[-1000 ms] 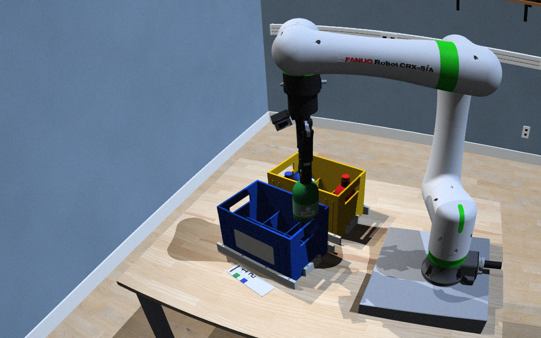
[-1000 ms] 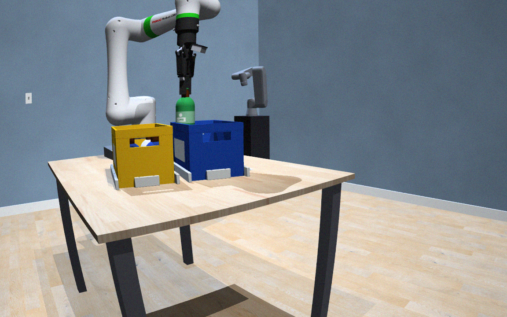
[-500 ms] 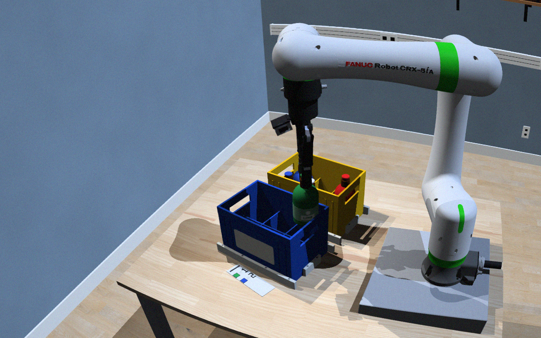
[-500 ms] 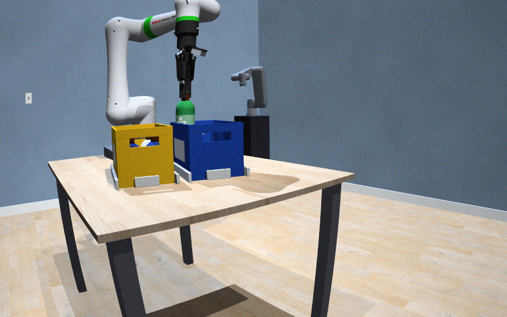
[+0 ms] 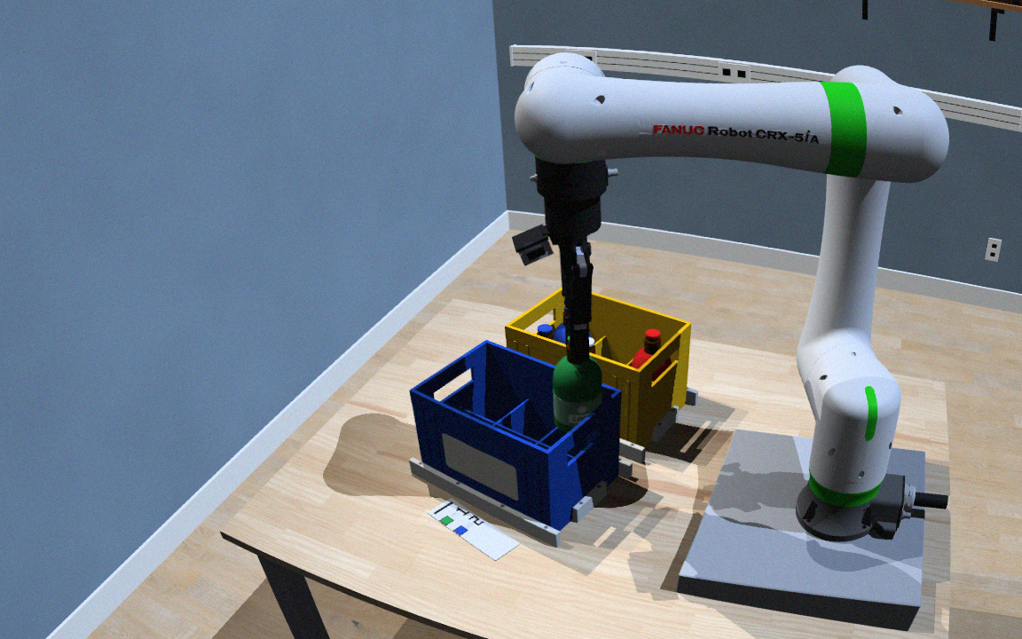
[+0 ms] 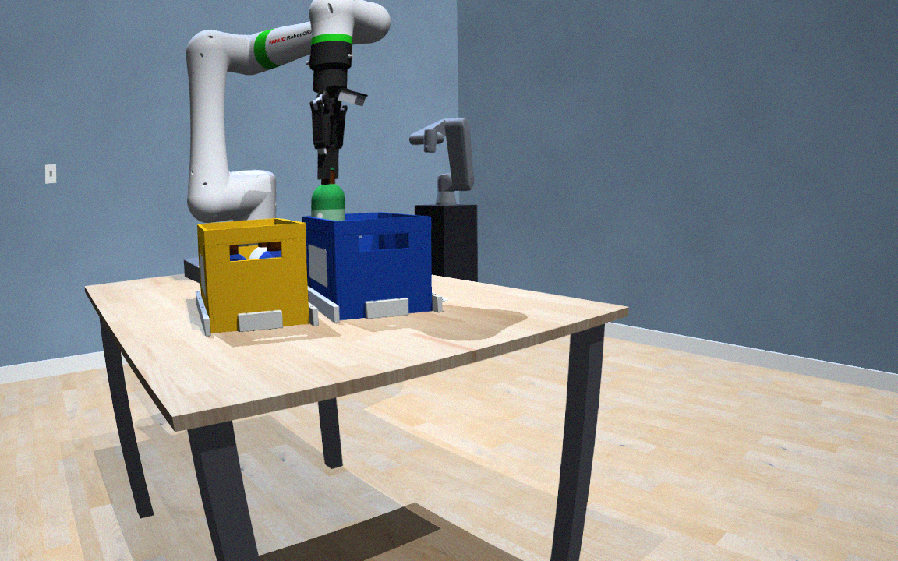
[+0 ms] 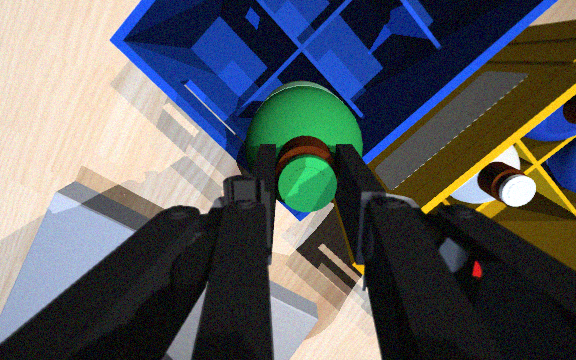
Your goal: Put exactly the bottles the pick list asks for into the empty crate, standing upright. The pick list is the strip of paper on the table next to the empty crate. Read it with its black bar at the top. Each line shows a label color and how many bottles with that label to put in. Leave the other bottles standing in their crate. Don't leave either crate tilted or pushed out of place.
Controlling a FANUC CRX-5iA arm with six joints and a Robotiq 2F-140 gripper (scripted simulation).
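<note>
Right now my hand is 80 mm above the green-label bottle. The rest, counted from my hand: blue crate (100 mm ahead, 20 mm to the left, 200 mm below); then yellow crate (40 mm ahead, 220 mm to the right, 200 mm below); then white-label bottle (50 mm ahead, 180 mm to the right, 200 mm below).
</note>
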